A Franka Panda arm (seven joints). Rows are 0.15 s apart.
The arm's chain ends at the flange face. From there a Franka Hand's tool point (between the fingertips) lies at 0.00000 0.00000 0.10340 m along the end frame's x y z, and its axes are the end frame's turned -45 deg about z.
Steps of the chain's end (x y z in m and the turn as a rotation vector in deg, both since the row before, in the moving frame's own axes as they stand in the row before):
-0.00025, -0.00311, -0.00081, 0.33, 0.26, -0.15
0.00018, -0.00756, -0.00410, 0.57, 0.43, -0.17
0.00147, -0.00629, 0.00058, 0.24, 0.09, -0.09
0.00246, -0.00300, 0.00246, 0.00, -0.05, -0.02
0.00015, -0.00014, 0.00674, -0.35, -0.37, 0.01
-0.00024, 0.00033, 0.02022, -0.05, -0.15, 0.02
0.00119, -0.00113, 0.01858, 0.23, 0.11, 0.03
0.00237, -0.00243, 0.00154, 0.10, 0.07, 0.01
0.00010, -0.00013, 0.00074, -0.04, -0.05, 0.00
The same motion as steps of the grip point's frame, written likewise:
0.00278, -0.00247, -0.00081, 0.05, 0.42, -0.15
0.00675, -0.00540, -0.00411, 0.10, 0.71, -0.17
0.00591, -0.00360, 0.00058, 0.11, 0.23, -0.09
0.00380, -0.00045, 0.00246, 0.04, -0.04, -0.02
-0.00071, -0.00002, 0.00674, 0.01, -0.51, 0.01
-0.00066, -0.00006, 0.02022, 0.07, -0.14, 0.02
0.00207, -0.00011, 0.01858, 0.08, 0.24, 0.03
0.00361, -0.00008, 0.00154, 0.02, 0.12, 0.01
0.00005, -0.00003, 0.00074, 0.01, -0.06, 0.00

